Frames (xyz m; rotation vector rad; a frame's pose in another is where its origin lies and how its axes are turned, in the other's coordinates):
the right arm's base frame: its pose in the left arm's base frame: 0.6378 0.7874 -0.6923 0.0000 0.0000 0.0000
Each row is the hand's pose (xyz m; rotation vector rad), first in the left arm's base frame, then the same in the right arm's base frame.
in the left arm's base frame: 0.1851 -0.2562 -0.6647 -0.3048 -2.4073 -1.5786
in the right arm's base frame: -0.4527 -1.0436 0.0276 -0.3048 -2.4073 -1.5786
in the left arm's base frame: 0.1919 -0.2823 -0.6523 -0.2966 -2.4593 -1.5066
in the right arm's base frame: -0.4459 -1.0697 0.0400 -0.2966 -2.4593 -1.5066
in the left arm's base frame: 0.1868 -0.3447 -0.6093 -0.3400 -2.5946 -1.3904
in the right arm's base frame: -0.4510 -1.1321 0.0830 -0.3400 -2.5946 -1.3904
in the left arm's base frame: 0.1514 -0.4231 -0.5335 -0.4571 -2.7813 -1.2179
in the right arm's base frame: -0.4864 -1.2105 0.1588 -0.4571 -2.7813 -1.2179
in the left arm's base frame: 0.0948 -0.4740 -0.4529 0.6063 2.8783 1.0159
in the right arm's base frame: -0.5430 -1.2614 0.2394 0.6063 2.8783 1.0159
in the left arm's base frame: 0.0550 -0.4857 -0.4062 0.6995 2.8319 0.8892
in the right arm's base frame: -0.5828 -1.2731 0.2861 0.6995 2.8319 0.8892
